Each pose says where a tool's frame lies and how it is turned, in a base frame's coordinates. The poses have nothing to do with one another.
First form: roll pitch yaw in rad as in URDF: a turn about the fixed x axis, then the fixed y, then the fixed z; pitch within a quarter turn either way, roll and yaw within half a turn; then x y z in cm.
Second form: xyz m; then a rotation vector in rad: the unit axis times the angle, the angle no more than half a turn. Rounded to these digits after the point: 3 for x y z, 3 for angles.
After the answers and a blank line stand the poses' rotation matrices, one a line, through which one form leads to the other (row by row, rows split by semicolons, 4 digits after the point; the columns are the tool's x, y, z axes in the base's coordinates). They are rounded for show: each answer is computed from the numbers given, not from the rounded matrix.
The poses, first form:
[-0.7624 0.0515 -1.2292 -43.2 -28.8 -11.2]
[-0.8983 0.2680 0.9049 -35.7 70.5 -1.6]
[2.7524 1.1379 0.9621 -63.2 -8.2 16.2]
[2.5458 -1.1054 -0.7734 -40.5 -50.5 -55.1]
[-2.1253 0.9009 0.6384 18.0 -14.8 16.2]
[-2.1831 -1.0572 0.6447 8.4 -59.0 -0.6]
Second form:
[-0.432 -0.288 -0.112 -0.631 0.509 -1.146]
[-0.357 0.705 -0.016 -0.951 -0.173 0.957]
[-0.632 -0.082 0.162 1.741 1.207 -1.000]
[-0.405 -0.505 -0.551 1.743 -1.126 0.929]
[0.180 -0.148 0.162 -2.162 -0.121 1.326]
[0.084 -0.590 -0.006 -1.566 -1.111 -0.715]

0.3345 0.6695 0.6632; -0.9410 0.2758 0.1963; -0.0515 -0.6897 0.7222
0.5957 -0.6178 -0.5132; 0.7583 0.2219 0.6130; -0.2648 -0.7543 0.6007
0.2399 0.9560 -0.1689; 0.3442 -0.2465 -0.9060; -0.9078 0.1592 -0.3881
0.3211 -0.9370 0.1373; -0.3135 -0.2419 -0.9183; 0.8936 0.2518 -0.3715
0.4986 -0.2214 -0.8381; 0.3700 -0.8200 0.4368; -0.7839 -0.5279 -0.3269
0.3927 0.9151 -0.0917; 0.2953 -0.0311 0.9549; 0.8710 -0.4021 -0.2824

